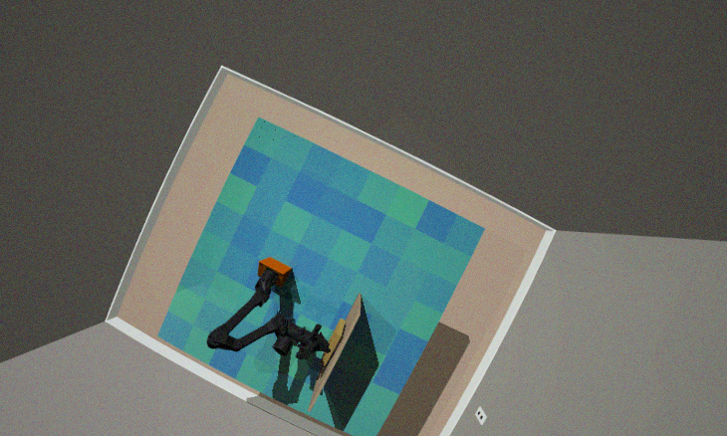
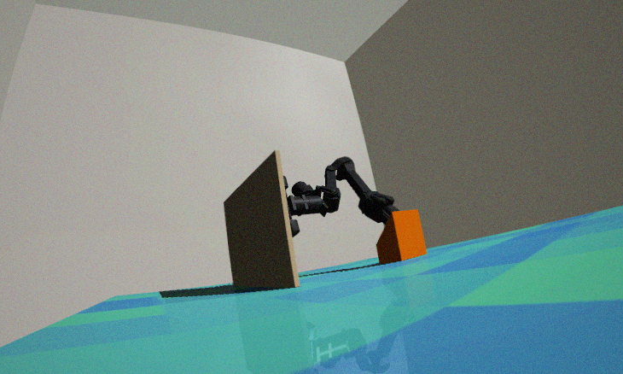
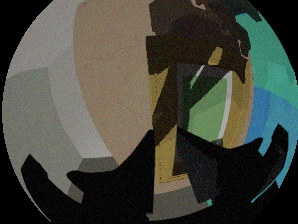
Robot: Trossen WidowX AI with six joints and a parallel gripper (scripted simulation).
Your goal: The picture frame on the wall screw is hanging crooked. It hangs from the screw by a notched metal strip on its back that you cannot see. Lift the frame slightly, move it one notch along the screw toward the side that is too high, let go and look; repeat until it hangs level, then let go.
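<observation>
Right now the picture frame is 1 cm ahead of my gripper tip, 1 cm to the left of it and 5 cm below it. Round my gripper tip: wall panel (2 cm ahead, 1 cm to the right, 7 cm below).
</observation>
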